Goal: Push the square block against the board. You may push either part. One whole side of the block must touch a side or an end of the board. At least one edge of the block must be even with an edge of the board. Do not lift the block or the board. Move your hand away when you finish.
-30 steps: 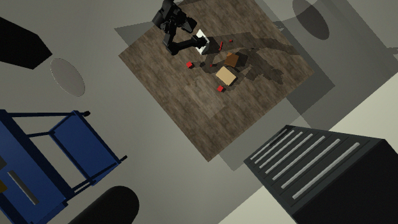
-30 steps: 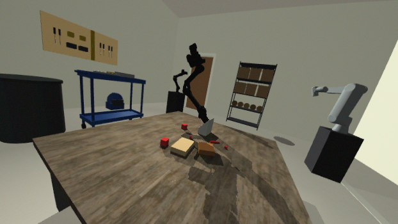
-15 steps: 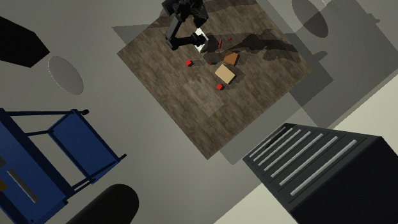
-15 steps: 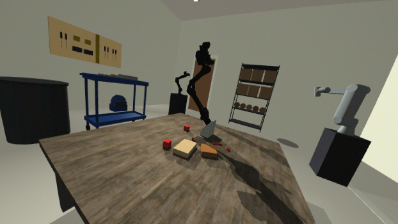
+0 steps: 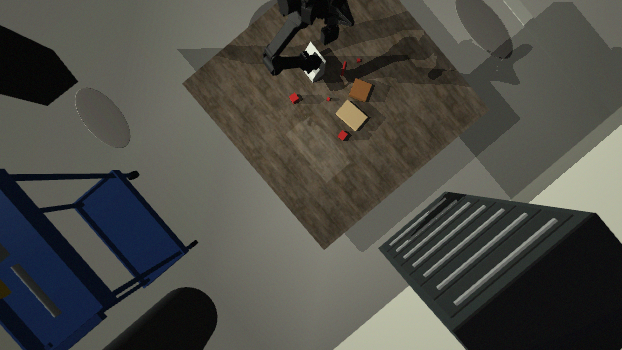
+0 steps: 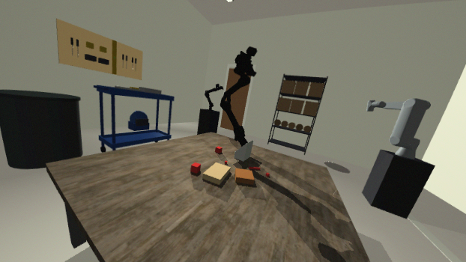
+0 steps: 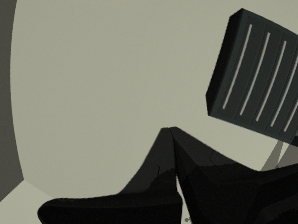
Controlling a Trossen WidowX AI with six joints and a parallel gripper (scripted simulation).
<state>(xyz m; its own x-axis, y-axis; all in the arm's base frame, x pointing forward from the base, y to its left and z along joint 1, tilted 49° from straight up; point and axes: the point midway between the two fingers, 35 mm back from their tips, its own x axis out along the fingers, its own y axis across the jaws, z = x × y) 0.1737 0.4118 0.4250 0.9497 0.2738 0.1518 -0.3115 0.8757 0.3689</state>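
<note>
My gripper tip is 700 mm above the orange square block, 190 mm to the right of it and 50 mm short of it. Round my gripper tip: tan board: 700 mm below, 130 mm ahead, 60 mm to the left.
</note>
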